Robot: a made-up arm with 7 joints. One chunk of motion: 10 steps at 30 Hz.
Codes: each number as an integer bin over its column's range. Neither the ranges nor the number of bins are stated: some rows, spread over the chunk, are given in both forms.
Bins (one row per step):
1: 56 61 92 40 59 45
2: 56 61 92 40 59 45
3: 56 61 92 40 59 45
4: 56 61 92 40 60 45
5: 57 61 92 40 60 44
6: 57 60 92 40 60 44
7: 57 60 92 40 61 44
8: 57 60 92 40 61 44
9: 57 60 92 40 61 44
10: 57 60 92 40 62 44
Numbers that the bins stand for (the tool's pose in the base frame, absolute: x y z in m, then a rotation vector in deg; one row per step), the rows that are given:
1: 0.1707 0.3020 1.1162 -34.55 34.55 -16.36
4: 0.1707 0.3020 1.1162 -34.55 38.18 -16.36
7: 0.1970 0.2758 1.1162 -34.55 41.82 -20.00
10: 0.1970 0.2758 1.1162 -34.55 45.45 -20.00
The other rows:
2: 0.1707 0.3020 1.1162 -34.55 34.55 -16.36
3: 0.1707 0.3020 1.1162 -34.55 34.55 -16.36
5: 0.1970 0.3020 1.1162 -34.55 38.18 -20.00
6: 0.1970 0.2758 1.1162 -34.55 38.18 -20.00
8: 0.1970 0.2758 1.1162 -34.55 41.82 -20.00
9: 0.1970 0.2758 1.1162 -34.55 41.82 -20.00

